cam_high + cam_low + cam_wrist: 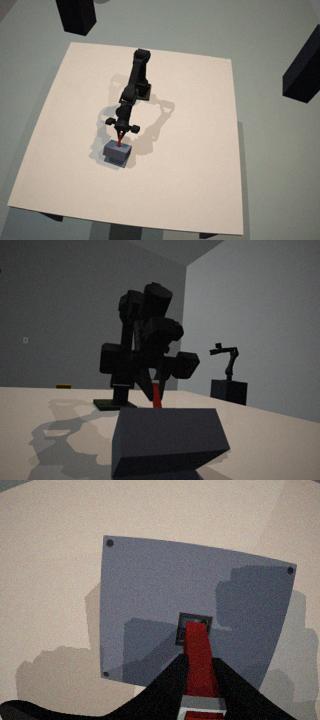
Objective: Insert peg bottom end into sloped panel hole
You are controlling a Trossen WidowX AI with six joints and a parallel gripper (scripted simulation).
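Now: gripper tip 50 mm short of the blue-grey sloped panel and 50 mm above it. From my gripper tip the other things lie so: red peg: 10 mm behind, 10 mm above.
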